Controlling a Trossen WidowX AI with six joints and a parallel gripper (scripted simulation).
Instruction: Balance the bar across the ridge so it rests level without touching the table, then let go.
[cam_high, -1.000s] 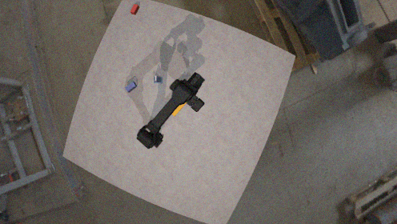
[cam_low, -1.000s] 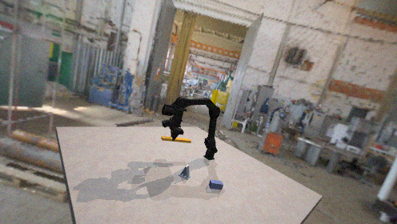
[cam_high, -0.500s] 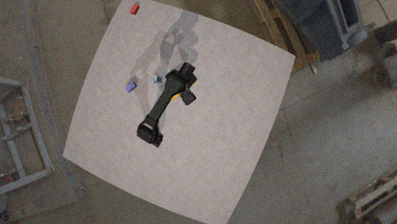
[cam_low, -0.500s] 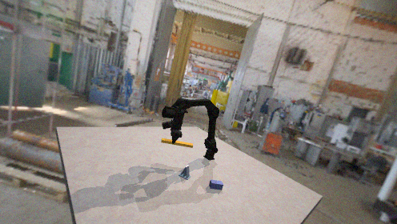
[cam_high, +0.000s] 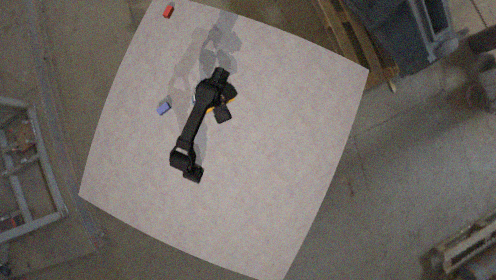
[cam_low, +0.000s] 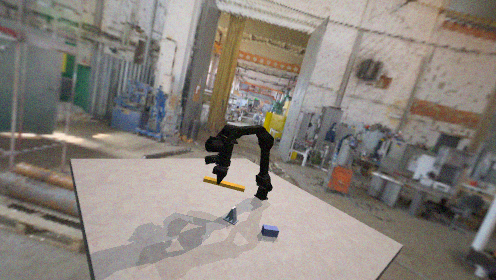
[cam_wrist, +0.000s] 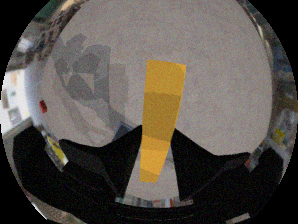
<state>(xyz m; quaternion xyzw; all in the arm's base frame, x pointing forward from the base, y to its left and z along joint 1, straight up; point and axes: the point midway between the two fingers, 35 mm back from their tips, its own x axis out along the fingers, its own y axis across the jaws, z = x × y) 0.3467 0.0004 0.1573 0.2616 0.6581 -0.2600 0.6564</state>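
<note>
Now: the yellow bar 2 cm behind my gripper tip and 2 cm to the left of it. From my gripper tip the other things lie so: red block (39 cm ahead, 50 cm to the left, 11 cm below); then blue block (12 cm behind, 28 cm to the left, 11 cm below).
</note>
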